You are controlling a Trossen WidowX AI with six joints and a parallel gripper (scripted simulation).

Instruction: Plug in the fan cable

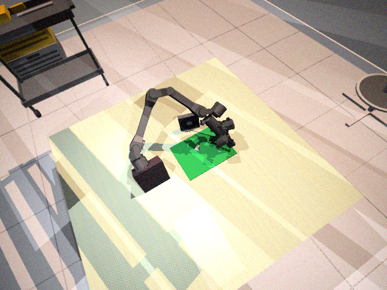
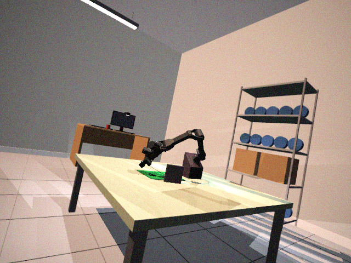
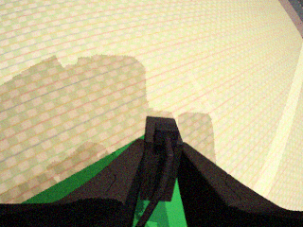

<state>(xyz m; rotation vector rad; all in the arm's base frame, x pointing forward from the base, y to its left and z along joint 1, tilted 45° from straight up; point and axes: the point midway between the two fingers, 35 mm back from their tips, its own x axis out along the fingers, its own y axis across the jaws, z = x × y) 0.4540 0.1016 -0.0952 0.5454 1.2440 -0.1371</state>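
Right now my gripper tip is 150 mm past the green board, 60 mm to the right of it and 70 mm above it. From my gripper tip the other things lie so: fan header (180 mm behind, 90 mm to the left, 60 mm below); dark fan plug (10 mm behind, 10 mm below); dark fan block (160 mm behind, 230 mm to the left).
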